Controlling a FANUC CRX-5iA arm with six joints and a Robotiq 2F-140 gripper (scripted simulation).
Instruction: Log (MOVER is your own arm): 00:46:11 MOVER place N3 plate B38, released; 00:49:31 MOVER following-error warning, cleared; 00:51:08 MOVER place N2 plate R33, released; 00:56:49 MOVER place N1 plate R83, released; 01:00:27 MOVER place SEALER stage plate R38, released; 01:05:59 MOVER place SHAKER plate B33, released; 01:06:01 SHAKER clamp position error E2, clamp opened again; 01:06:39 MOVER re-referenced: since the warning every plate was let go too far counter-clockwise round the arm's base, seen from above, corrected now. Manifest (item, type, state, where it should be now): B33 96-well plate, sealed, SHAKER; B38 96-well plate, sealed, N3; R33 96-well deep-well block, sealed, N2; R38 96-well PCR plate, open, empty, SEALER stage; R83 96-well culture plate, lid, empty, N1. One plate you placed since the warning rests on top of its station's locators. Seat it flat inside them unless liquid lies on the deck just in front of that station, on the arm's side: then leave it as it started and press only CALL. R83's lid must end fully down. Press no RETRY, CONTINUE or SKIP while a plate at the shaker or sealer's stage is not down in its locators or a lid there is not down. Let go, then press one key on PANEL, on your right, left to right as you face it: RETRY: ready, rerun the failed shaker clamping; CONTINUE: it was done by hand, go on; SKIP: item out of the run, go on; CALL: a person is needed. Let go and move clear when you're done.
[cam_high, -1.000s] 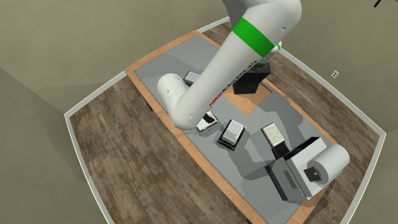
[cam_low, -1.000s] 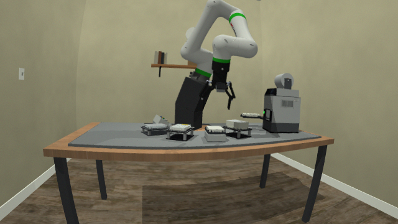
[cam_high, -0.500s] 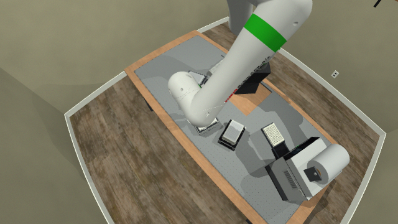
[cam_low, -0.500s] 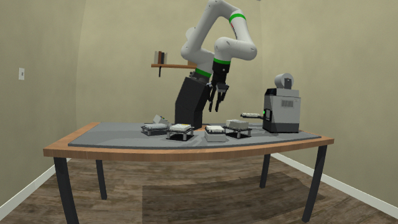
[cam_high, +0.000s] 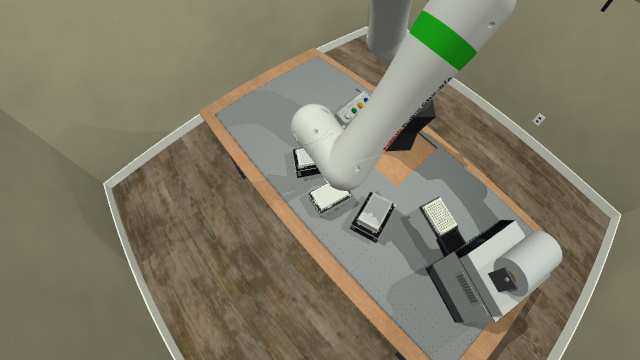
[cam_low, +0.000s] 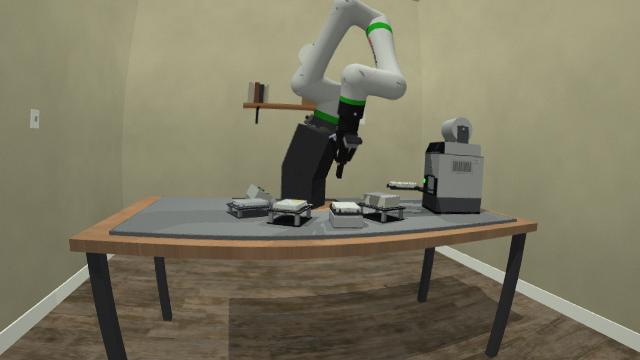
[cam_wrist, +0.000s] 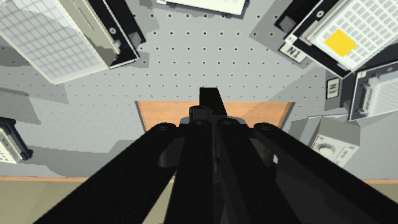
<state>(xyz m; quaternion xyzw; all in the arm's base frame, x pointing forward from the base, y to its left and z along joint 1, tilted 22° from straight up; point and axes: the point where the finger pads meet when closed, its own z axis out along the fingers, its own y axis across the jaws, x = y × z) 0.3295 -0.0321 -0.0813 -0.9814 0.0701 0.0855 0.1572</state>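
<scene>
The white retry button lies 27 cm behind my hand, 21 cm to the right of it and 12 cm below it. From my hand the other things lie so: flat plate (14 cm behind, 31 cm to the right, 14 cm below); then PCR plate (7 cm behind, 38 cm to the left, 7 cm below); then grey shaker (12 cm ahead, 1 cm to the right, 15 cm below).
</scene>
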